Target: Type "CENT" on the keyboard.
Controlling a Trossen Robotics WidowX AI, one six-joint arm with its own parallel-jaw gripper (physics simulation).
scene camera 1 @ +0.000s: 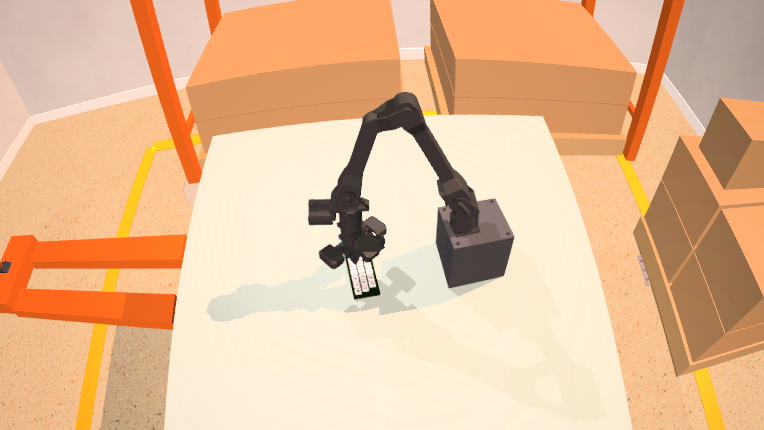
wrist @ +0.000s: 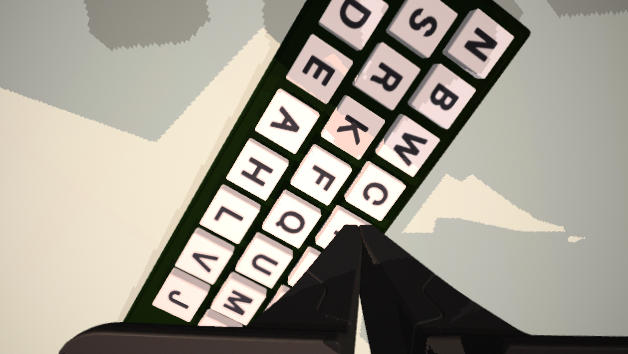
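Where they show: gripper, fingertip midpoint: [scene camera 1: 355,263] [wrist: 357,238]; arm's base, link origin: [scene camera 1: 464,226].
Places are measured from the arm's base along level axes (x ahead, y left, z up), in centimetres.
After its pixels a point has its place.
The keyboard, a dark green board [scene camera 1: 367,295] @(x 26.6, y 4.4, z -15.9 cm) [wrist: 200,207] @(x 23.6, y -7.2, z -15.7 cm) with three rows of white letter keys, lies on the table and runs diagonally through the wrist view. My gripper [wrist: 357,238] @(x 28.1, y -4.2, z -12.5 cm) is shut and empty, pointing down at the board. Its tips overlap the T key [wrist: 338,220] @(x 28.2, y -4.8, z -15.2 cm), which is mostly hidden, in the row at the board's right edge. The C key [wrist: 375,191] @(x 28.7, y -3.2, z -15.2 cm) is just above the tips in the wrist view. The E key [wrist: 319,70] @(x 24.7, y -0.6, z -15.2 cm) and the N key [wrist: 479,44] @(x 28.8, y 2.9, z -15.2 cm) are farther up, N at the corner. Whether the tips touch a key I cannot tell.
The arm's box-shaped base [scene camera 1: 477,256] @(x -1.7, y 7.2, z -3.9 cm) stands on the pale table [scene camera 1: 299,373] @(x 48.8, y 24.8, z -16.8 cm), to the right of the keyboard. Large cardboard boxes [scene camera 1: 299,48] [scene camera 1: 534,42] stand beyond the table's far edge, and more boxes [scene camera 1: 711,256] stand to the right. Orange forks [scene camera 1: 106,252] reach the table's left edge.
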